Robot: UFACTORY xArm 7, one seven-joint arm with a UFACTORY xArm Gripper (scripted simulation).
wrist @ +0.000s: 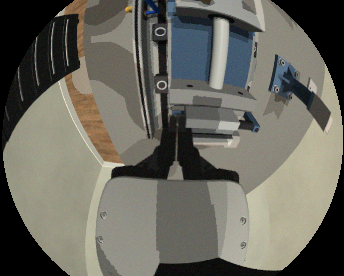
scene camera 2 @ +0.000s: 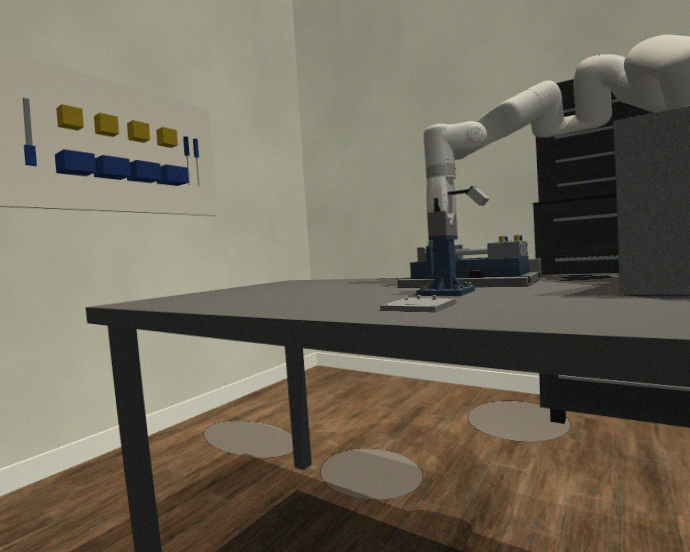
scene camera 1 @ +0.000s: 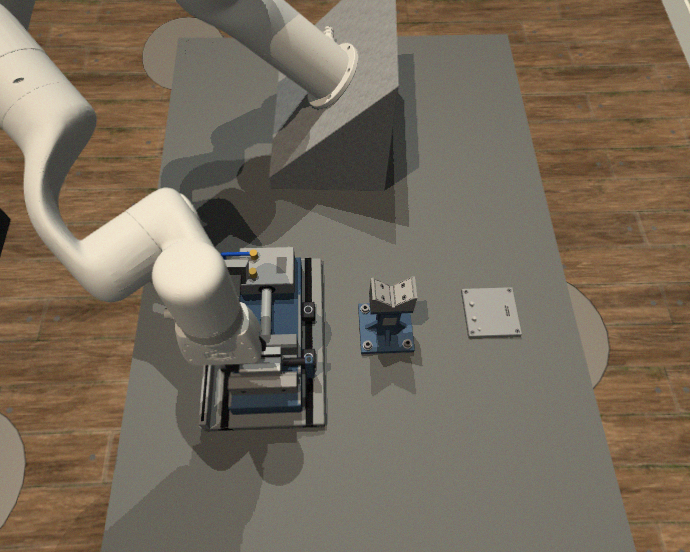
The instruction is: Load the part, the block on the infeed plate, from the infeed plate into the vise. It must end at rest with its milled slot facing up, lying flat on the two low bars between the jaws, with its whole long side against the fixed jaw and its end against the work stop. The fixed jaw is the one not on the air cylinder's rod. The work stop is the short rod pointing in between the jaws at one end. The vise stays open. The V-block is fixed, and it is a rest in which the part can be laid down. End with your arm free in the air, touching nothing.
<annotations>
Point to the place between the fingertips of my gripper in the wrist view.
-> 177, 126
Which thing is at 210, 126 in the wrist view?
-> A part.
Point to a moving jaw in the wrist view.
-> At 201, 94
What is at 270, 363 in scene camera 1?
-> A part.
</annotations>
